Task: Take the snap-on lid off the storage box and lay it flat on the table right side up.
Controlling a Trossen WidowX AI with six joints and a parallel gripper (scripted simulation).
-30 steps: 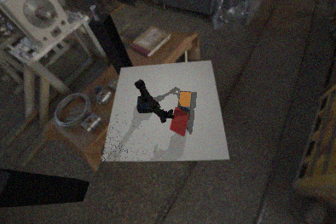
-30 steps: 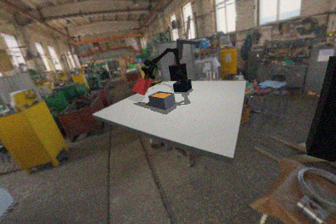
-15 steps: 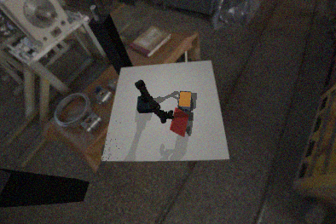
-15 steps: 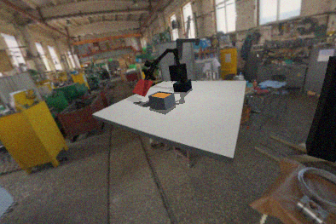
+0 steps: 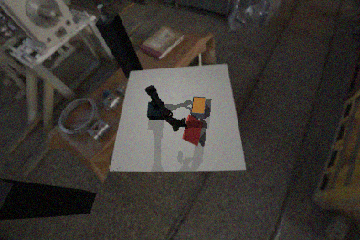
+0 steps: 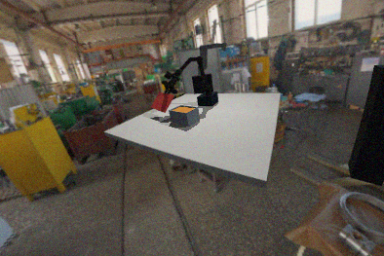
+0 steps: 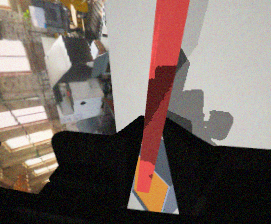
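My gripper tip is 60 mm short of the lid, 10 mm to the left of it and 50 mm above it. Round my gripper tip: grey storage box 70 mm ahead, 300 mm to the left, 140 mm below.
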